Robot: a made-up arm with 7 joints. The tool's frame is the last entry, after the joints.
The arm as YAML. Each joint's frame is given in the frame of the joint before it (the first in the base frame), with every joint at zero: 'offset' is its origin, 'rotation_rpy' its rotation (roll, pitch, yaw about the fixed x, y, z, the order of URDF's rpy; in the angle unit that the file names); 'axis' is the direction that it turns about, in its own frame. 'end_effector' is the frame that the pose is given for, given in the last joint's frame.
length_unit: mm
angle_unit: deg
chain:
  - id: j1
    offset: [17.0, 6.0, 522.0]
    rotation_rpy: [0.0, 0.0, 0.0]
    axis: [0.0, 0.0, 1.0]
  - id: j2
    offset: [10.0, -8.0, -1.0]
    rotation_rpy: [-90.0, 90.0, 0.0]
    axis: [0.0, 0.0, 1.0]
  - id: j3
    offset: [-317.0, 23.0, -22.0]
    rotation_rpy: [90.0, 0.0, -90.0]
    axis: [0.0, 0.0, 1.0]
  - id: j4
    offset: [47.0, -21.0, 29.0]
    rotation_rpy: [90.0, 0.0, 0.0]
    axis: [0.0, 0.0, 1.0]
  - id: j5
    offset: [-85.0, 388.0, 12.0]
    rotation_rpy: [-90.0, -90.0, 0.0]
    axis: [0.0, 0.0, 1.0]
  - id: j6
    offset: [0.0, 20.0, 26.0]
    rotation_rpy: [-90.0, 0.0, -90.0]
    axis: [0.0, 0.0, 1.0]
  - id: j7
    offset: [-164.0, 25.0, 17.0]
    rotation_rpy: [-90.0, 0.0, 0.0]
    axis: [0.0, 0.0, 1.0]
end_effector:
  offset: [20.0, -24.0, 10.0]
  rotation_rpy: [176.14, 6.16, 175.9]
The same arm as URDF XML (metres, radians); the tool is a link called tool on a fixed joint. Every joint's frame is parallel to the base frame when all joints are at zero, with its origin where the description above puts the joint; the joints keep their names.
<robot name="arm">
  <joint name="j1" type="continuous">
    <parent link="base"/>
    <child link="link1"/>
    <origin xyz="0.017 0.006 0.522" rpy="0 0 0"/>
    <axis xyz="0 0 1"/>
  </joint>
  <joint name="j2" type="continuous">
    <parent link="link1"/>
    <child link="link2"/>
    <origin xyz="0.01 -0.008 -0.001" rpy="0 0 0"/>
    <axis xyz="0 1 0"/>
  </joint>
  <joint name="j3" type="continuous">
    <parent link="link2"/>
    <child link="link3"/>
    <origin xyz="-0.023 -0.022 0.317" rpy="0 0 0"/>
    <axis xyz="0 0 1"/>
  </joint>
  <joint name="j4" type="continuous">
    <parent link="link3"/>
    <child link="link4"/>
    <origin xyz="0.047 -0.021 0.029" rpy="0 0 0"/>
    <axis xyz="0 -1 0"/>
  </joint>
  <joint name="j5" type="continuous">
    <parent link="link4"/>
    <child link="link5"/>
    <origin xyz="-0.085 -0.012 0.388" rpy="0 0 0"/>
    <axis xyz="0 0 1"/>
  </joint>
  <joint name="j6" type="continuous">
    <parent link="link5"/>
    <child link="link6"/>
    <origin xyz="0.02 0 0.026" rpy="0 0 0"/>
    <axis xyz="0 -1 0"/>
  </joint>
  <joint name="j7" type="continuous">
    <parent link="link6"/>
    <child link="link7"/>
    <origin xyz="0.164 -0.017 -0.025" rpy="0 0 0"/>
    <axis xyz="0 0 -1"/>
  </joint>
  <joint name="tool_joint" type="fixed">
    <parent link="link7"/>
    <child link="tool"/>
    <origin xyz="-0.02 -0.024 -0.01" rpy="-0.0674 -0.1075 0.0716"/>
  </joint>
  <link name="base"/>
  <link name="link1"/>
  <link name="link2"/>
  <link name="link3"/>
  <link name="link4"/>
  <link name="link5"/>
  <link name="link6"/>
  <link name="link7"/>
  <link name="tool"/>
</robot>

